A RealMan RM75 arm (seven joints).
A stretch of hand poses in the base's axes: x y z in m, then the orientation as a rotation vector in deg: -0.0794, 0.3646, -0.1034, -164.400, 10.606, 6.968; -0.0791, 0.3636, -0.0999, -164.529, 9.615, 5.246; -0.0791, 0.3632, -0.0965, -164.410, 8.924, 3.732; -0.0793, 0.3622, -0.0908, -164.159, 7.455, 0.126; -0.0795, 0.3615, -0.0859, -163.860, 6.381, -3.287; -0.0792, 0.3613, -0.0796, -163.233, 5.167, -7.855; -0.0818, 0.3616, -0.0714, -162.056, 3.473, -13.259; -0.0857, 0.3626, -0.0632, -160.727, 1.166, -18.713; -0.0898, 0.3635, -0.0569, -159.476, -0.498, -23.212; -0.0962, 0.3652, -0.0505, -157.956, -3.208, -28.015; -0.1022, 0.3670, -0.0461, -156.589, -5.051, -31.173; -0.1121, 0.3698, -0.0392, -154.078, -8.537, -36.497; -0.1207, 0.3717, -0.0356, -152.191, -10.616, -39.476; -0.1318, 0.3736, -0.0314, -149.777, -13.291, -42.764; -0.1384, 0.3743, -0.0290, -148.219, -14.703, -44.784; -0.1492, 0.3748, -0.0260, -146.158, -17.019, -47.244; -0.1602, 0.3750, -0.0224, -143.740, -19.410, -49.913; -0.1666, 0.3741, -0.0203, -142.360, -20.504, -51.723
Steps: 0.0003, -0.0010, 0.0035, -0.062, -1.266, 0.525; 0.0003, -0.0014, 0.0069, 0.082, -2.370, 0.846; 0.0001, -0.0024, 0.0126, 0.320, -4.985, 1.498; -0.0001, -0.0031, 0.0175, 0.510, -7.438, 1.900; 0.0002, -0.0033, 0.0238, 0.866, -10.721, 2.275; -0.0024, -0.0030, 0.0320, 1.571, -14.684, 2.876; -0.0063, -0.0020, 0.0402, 2.261, -18.777, 3.900; -0.0104, -0.0011, 0.0465, 2.826, -22.168, 4.582; -0.0168, 0.0006, 0.0529, 3.478, -25.918, 5.967; -0.0228, 0.0024, 0.0573, 4.171, -28.459, 6.914; -0.0327, 0.0052, 0.0642, 5.353, -32.844, 8.799; -0.0413, 0.0071, 0.0678, 6.373, -35.418, 9.946; -0.0524, 0.0090, 0.0720, 7.707, -38.384, 11.499; -0.0590, 0.0097, 0.0744, 8.552, -40.216, 12.297; -0.0698, 0.0102, 0.0774, 9.645, -42.550, 13.717; -0.0808, 0.0104, 0.0810, 10.928, -45.135, 15.191; -0.0872, 0.0095, 0.0831, 11.542, -46.795, 15.813
